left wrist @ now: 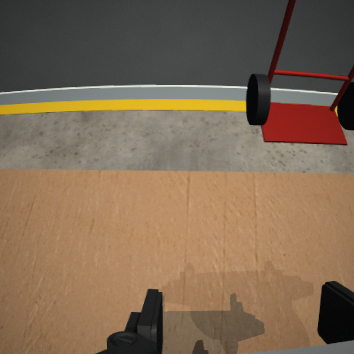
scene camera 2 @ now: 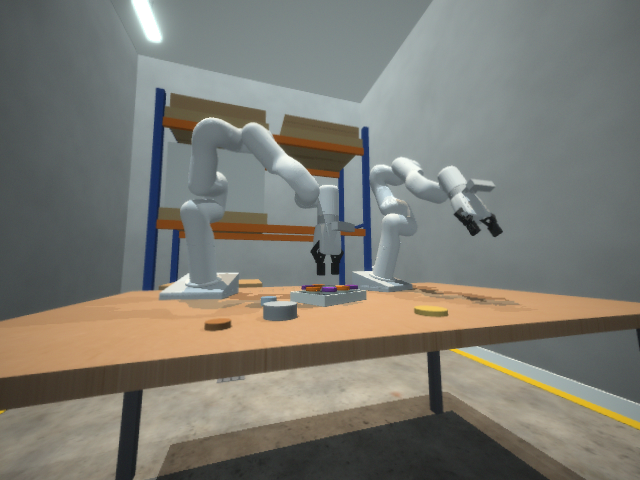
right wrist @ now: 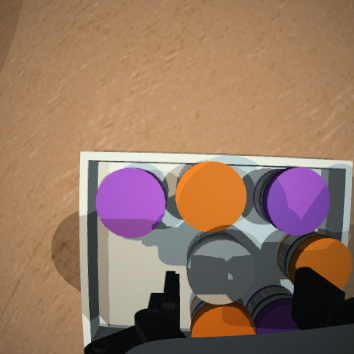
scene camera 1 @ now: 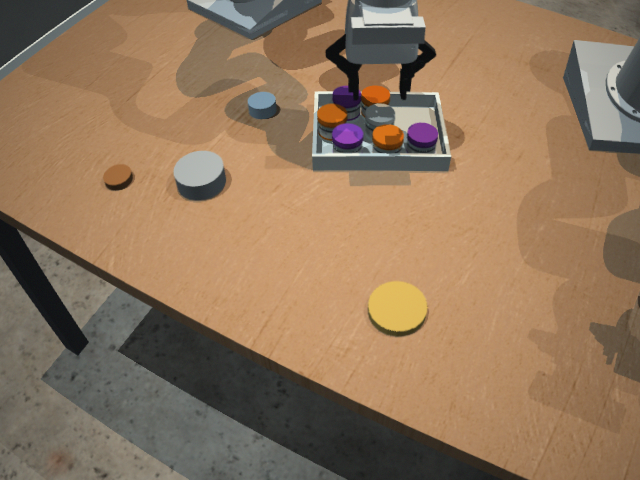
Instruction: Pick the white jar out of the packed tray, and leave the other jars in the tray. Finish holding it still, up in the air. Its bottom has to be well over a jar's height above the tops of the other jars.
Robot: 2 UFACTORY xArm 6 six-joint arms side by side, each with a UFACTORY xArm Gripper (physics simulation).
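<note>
The white jar, its lid grey in shadow, stands upright in the tray. Around it are three orange-lidded jars, one in front of it in scene camera 1, and three purple-lidded jars, one at the right front there. My right gripper is open and empty, pointing down above the tray, its fingers spread across the width of the picture in scene camera 1. My left gripper is open and empty, high at the right of scene camera 2.
On the wooden table stand a blue cylinder, a larger grey cylinder, a small brown disc and a yellow disc. A red hand truck stands beyond the table.
</note>
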